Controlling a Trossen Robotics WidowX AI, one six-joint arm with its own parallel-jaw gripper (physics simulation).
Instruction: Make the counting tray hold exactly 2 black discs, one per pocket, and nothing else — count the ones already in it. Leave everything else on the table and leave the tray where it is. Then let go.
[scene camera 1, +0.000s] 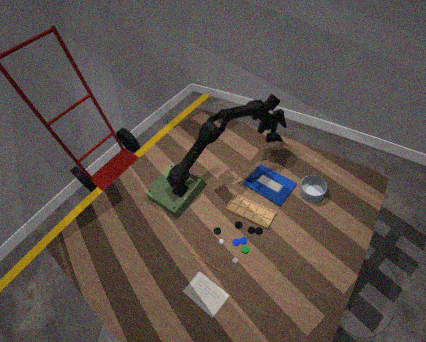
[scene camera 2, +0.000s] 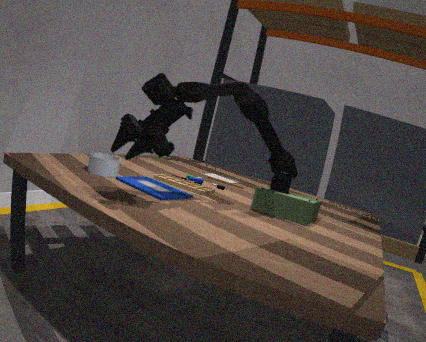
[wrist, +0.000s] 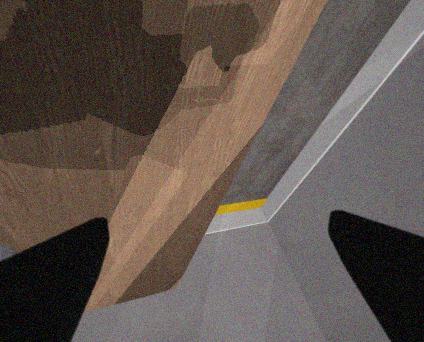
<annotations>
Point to the gripper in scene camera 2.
118, 155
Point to the gripper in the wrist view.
220, 224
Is the gripper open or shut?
Open.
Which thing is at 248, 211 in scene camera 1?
A tan counting tray.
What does the gripper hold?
Nothing.
</annotations>
